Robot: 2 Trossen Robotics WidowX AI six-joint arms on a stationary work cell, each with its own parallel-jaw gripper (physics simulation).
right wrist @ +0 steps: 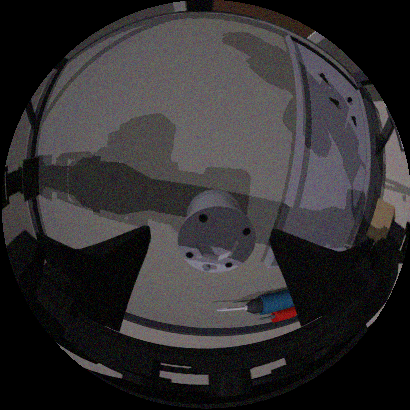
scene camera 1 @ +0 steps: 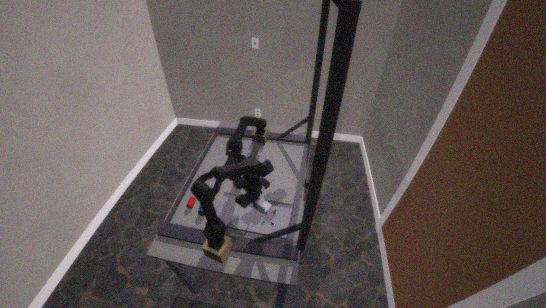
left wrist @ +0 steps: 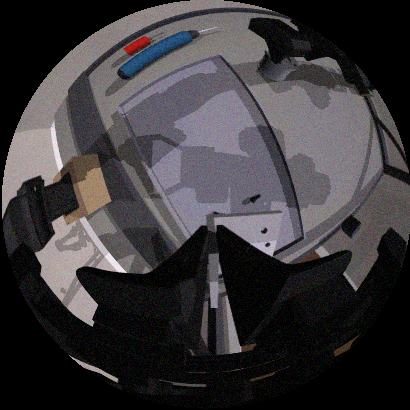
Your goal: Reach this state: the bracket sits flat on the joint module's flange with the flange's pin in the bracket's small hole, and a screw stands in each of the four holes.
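Places are measured from the left arm's base along level axes (x ahead, y left, z up), in centimetres.
Where they show: left gripper, fingertip midpoint: (scene camera 1: 253, 202) (left wrist: 211, 230); right gripper, fingertip midpoint: (right wrist: 212, 234) (left wrist: 291, 59); left arm's base, link origin: (right wrist: 389, 230) (scene camera 1: 216, 242) (left wrist: 66, 194); right arm's base, link origin: (scene camera 1: 260, 132).
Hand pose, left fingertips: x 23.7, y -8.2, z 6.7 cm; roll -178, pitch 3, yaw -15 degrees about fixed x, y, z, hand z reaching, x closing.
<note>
Each offset is from my left fingertips to the top centre of the thing. "spot": to the spot under its first point.
The white bracket (scene camera 1: 263, 205) (left wrist: 250, 226) is held at its edge by my shut left gripper (left wrist: 211, 230), above the pale tray @[dy +2.1, dx +2.5, dz -14.2 cm] (scene camera 1: 283, 218) (left wrist: 210, 112) (right wrist: 325, 192). Two of its holes show in the left wrist view. The grey joint module @[dy +20.4, dx +18.8, dz -9.4 cm] (left wrist: 276, 69) (right wrist: 217, 232) stands on the table, its flange with four dark holes facing my right wrist camera. My right gripper (right wrist: 212, 234) is open, with its fingers apart on either side of the module and gaps between. Several small dark screws @[dy -9.9, dx +1.4, dz -14.3 cm] (scene camera 1: 272, 223) @[dy -4.1, dx +6.9, dz -14.3 cm] (left wrist: 254, 198) (right wrist: 334, 102) stand or lie on the tray; which is unclear.
A blue screwdriver @[spot: dy +28.9, dx -1.7, dz -13.3 cm] (left wrist: 157, 53) (right wrist: 277, 302) and a red-handled tool @[dy +38.7, dx -4.0, dz -12.4 cm] (scene camera 1: 191, 202) (left wrist: 137, 45) (right wrist: 284, 315) lie at the table's left side in the scene view. A tall black frame post (scene camera 1: 330, 125) rises at the right. The left arm crosses in front of the right gripper there.
</note>
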